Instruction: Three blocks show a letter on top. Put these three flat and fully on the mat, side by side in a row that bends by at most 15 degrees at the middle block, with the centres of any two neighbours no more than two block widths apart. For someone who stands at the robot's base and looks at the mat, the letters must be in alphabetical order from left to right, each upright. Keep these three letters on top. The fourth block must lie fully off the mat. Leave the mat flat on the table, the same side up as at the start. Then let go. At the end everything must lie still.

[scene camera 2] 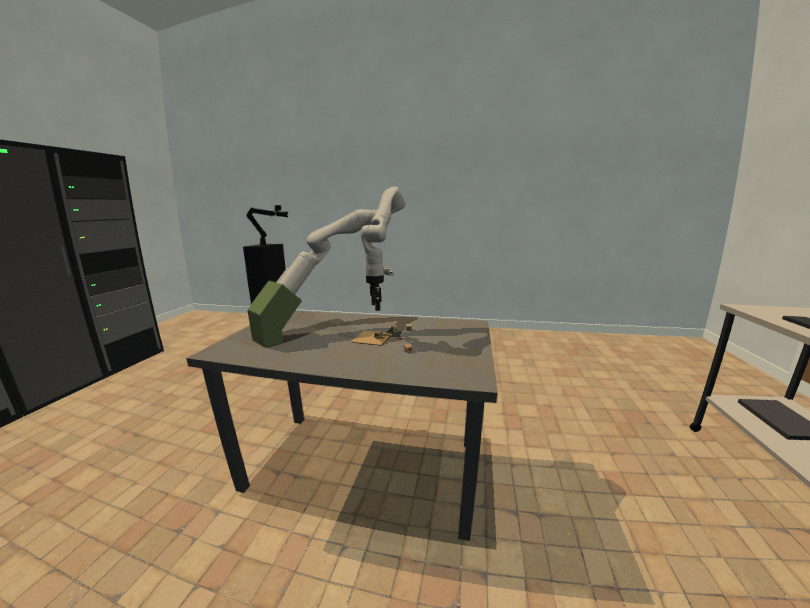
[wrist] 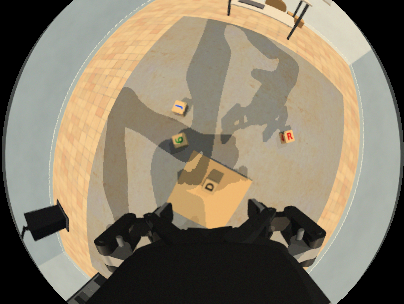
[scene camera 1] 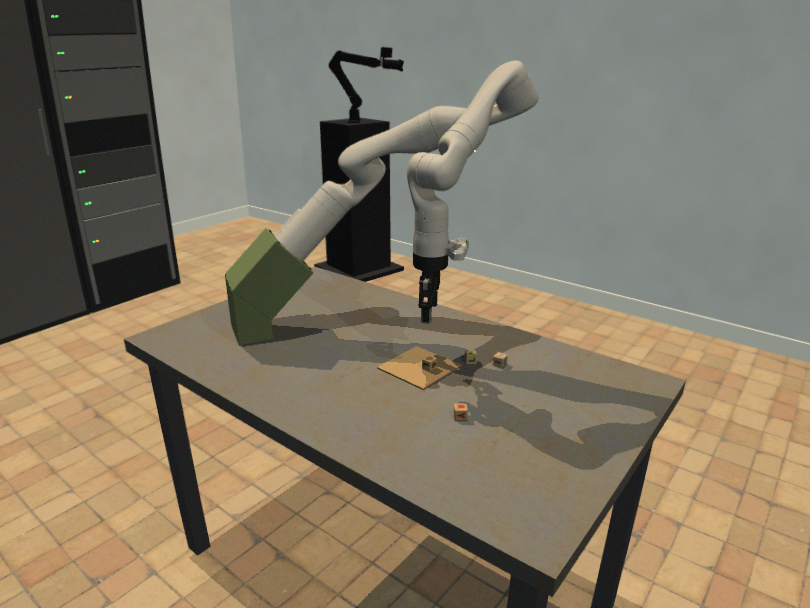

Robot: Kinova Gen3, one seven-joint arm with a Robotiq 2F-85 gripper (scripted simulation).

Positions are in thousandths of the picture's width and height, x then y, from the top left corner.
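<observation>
Tan mat (scene camera 1: 504, 603), (wrist: 524, 696). My gripper (scene camera 1: 530, 517), (wrist: 521, 692).
</observation>
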